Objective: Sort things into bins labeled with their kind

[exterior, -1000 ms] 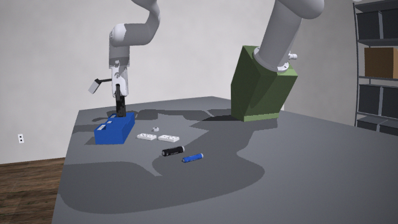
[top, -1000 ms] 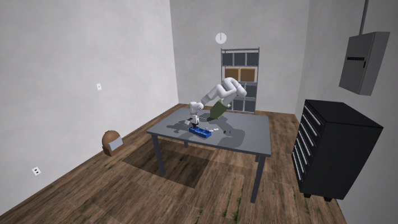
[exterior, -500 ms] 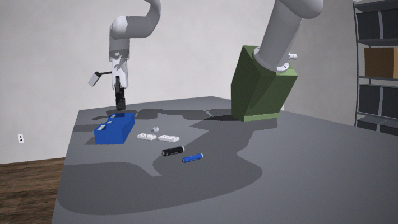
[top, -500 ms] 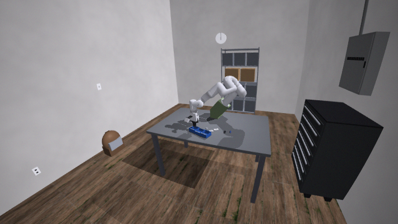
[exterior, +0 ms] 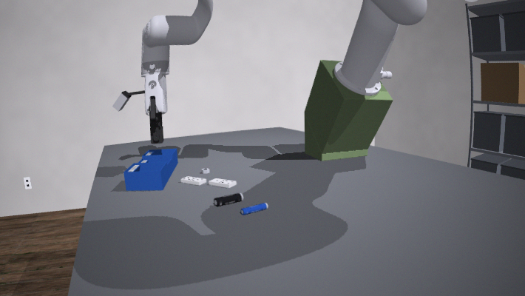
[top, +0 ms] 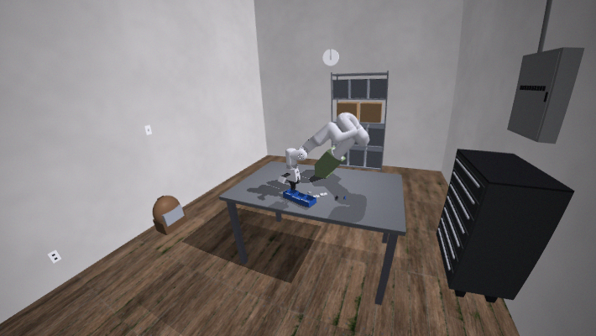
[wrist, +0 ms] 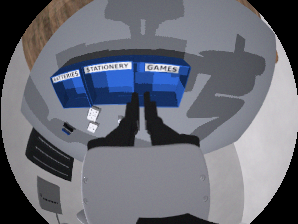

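Right now the blue bin is 10 mm ahead of my hand, 50 mm to the left of it and 70 mm below it. From my hand the other things lie so: white dotted piece (130 mm behind, 180 mm to the left, 80 mm below); small nut (110 mm behind, 70 mm to the left, 80 mm below); white domino (70 mm behind, 150 mm to the left, 80 mm below).
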